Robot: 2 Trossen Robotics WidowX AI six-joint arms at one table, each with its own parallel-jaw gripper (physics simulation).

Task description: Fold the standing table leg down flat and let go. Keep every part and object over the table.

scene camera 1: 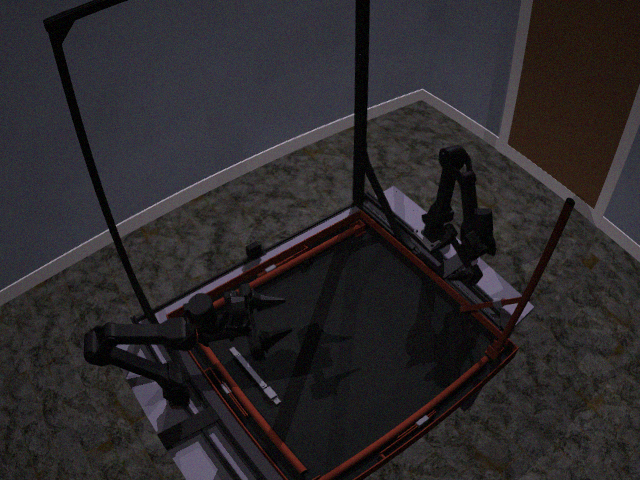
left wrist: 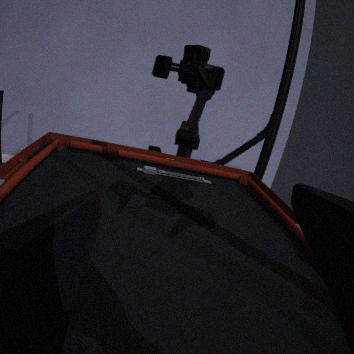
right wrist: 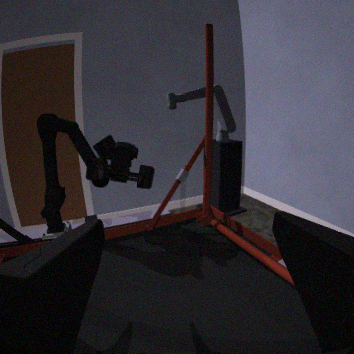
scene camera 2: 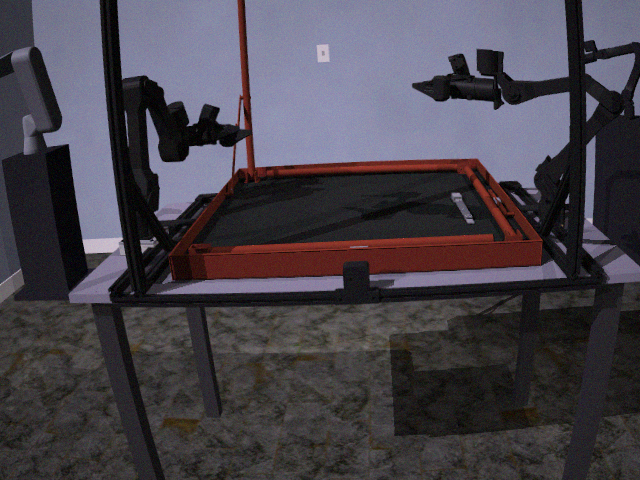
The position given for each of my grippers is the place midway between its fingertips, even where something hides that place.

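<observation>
Scene camera 1 shows me my left gripper (scene camera 1: 438,265), and in scene camera 2 I see my left gripper (scene camera 2: 245,130) together with my right gripper (scene camera 2: 417,84). The left wrist view shows my left gripper (left wrist: 199,197) and my right gripper (left wrist: 180,64). In the right wrist view I see my left gripper (right wrist: 120,179) as well as my right gripper (right wrist: 189,226). There is also a red table frame (scene camera 2: 503,254).
</observation>
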